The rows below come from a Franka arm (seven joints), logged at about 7 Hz.
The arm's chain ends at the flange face. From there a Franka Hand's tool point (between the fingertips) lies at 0.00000 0.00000 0.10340 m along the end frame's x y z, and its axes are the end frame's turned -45 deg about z.
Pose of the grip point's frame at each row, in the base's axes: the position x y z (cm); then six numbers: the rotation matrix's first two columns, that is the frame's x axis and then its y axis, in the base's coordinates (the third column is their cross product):
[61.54, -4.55, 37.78, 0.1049, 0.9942, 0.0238, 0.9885, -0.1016, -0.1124]
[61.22, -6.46, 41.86, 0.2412, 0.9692, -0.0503, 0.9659, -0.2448, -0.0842]
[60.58, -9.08, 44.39, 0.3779, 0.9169, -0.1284, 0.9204, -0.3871, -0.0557]
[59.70, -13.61, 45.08, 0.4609, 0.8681, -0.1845, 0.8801, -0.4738, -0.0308]
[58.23, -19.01, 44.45, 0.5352, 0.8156, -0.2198, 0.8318, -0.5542, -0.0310]
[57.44, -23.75, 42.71, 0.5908, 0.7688, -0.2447, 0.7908, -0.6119, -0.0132]
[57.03, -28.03, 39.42, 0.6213, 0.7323, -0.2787, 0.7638, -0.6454, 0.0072]
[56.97, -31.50, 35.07, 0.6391, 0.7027, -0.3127, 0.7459, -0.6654, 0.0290]
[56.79, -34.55, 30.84, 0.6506, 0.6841, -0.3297, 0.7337, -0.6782, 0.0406]
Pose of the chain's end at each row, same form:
[62.67, -4.92, 48.05, 0.7732, 0.6312, -0.0626, 0.6248, -0.7748, -0.0963]
[62.19, -6.17, 52.15, 0.8535, 0.5122, -0.0951, 0.5124, -0.8584, -0.0240]
[61.62, -8.08, 54.63, 0.9180, 0.3746, -0.1302, 0.3836, -0.9221, 0.0514]
[60.88, -12.08, 55.24, 0.9482, 0.2788, -0.1522, 0.2964, -0.9489, 0.1087]
[59.75, -17.29, 54.53, 0.9666, 0.1848, -0.1773, 0.2097, -0.9686, 0.1335]
[59.09, -21.83, 52.73, 0.9769, 0.1109, -0.1824, 0.1414, -0.9763, 0.1637]
[58.84, -25.78, 49.35, 0.9794, 0.0614, -0.1920, 0.1008, -0.9742, 0.2022]
[58.91, -28.90, 44.89, 0.9793, 0.0264, -0.2006, 0.0755, -0.9674, 0.2416]
[58.81, -31.78, 40.59, 0.9788, 0.0042, -0.2044, 0.0588, -0.9633, 0.2618]

